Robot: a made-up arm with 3 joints. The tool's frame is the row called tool. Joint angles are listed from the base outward. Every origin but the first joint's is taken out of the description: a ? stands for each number. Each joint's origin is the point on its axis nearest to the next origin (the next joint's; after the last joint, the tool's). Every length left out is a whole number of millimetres.
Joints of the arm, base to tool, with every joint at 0 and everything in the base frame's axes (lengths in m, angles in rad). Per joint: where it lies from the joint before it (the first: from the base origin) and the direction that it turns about. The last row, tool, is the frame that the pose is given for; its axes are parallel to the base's.
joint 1: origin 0 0 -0.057 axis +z
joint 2: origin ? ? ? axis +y
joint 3: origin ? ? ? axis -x
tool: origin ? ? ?
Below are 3 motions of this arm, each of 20 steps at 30 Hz.
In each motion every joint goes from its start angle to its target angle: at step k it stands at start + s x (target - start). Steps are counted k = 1, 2, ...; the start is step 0. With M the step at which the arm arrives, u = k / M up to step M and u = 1 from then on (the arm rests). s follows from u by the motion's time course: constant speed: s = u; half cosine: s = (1 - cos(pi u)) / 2; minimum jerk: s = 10 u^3 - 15 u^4 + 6 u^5.
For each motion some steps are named. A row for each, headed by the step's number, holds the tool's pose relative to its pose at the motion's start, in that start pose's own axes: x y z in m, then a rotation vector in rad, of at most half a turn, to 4 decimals.
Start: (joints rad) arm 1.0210 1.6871 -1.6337
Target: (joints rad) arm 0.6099 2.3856 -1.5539
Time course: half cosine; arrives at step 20
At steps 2, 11, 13, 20:
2: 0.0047 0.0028 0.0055 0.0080 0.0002 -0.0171
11: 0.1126 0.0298 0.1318 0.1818 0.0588 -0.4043
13: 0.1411 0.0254 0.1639 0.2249 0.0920 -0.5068
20: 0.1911 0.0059 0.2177 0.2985 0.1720 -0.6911

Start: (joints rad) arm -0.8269 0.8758 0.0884
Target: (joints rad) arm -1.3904 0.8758 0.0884
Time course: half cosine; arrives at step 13
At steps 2, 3, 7, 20:
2: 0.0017 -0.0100 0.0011 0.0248 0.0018 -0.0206
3: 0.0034 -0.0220 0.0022 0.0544 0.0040 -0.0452
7: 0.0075 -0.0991 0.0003 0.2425 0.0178 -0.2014
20: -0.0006 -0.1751 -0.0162 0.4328 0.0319 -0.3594

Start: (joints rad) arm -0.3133 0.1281 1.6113
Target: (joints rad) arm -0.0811 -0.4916 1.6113
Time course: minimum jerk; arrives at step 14
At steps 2, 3, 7, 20:
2: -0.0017 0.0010 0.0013 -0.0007 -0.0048 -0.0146
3: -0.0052 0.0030 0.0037 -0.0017 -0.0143 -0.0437
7: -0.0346 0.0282 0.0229 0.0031 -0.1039 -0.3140
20: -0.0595 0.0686 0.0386 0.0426 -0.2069 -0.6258

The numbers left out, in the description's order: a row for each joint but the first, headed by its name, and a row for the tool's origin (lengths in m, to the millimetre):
joint 2: 0.284 0.034 0
joint 3: -0.075 0 0.212
tool: 0 0.063 -0.118

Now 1 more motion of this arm.
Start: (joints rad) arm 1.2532 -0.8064 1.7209
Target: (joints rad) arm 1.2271 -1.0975 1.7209
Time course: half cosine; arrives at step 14
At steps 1, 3, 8, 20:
1: -0.0006 0.0003 0.0000 -0.0002 0.0008 -0.0036
3: -0.0055 0.0023 0.0000 -0.0021 0.0067 -0.0311
8: -0.0295 0.0149 0.0006 -0.0125 0.0365 -0.1744
20: -0.0466 0.0269 0.0014 -0.0213 0.0586 -0.2855

